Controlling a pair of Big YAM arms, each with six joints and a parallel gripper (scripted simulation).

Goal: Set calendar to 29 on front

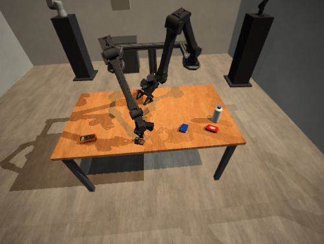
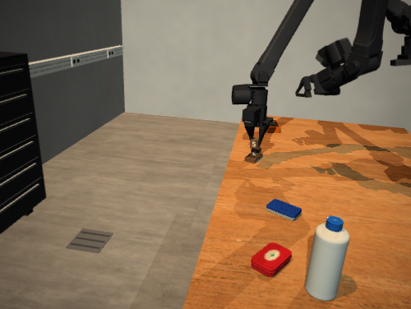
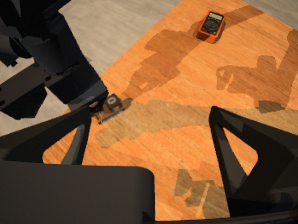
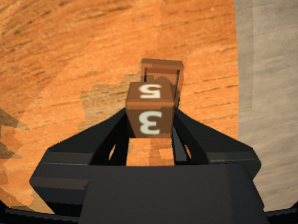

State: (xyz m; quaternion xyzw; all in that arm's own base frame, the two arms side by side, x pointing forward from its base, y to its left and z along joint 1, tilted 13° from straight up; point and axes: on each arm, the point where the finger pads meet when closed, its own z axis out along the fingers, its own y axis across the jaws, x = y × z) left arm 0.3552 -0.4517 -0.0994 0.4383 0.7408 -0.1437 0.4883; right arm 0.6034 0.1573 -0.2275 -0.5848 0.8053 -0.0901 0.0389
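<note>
The brown calendar tray lies 70 mm below my right hand and 20 mm to the right of it. From my right hand the other things lie so: cube (10 mm below); red tin (590 mm to the left, 100 mm behind, 70 mm below); blue block (350 mm to the left, 130 mm behind, 70 mm below).
</note>
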